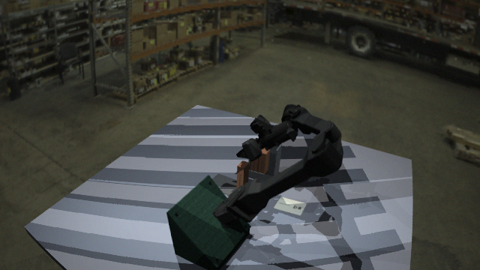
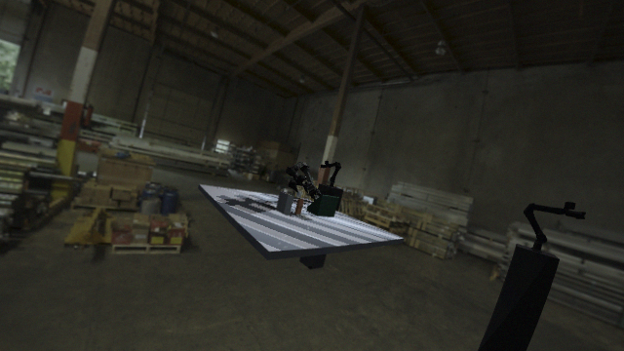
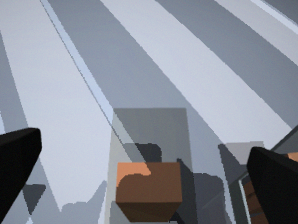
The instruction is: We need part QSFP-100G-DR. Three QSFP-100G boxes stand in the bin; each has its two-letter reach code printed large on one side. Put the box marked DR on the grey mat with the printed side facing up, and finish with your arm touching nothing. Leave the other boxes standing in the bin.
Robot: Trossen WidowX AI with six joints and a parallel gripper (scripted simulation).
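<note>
My gripper tip is now 60 mm to the right of the grey mat and 170 mm above it. From my gripper tip the other things lie so: white card: 190 mm to the right, 180 mm below.
</note>
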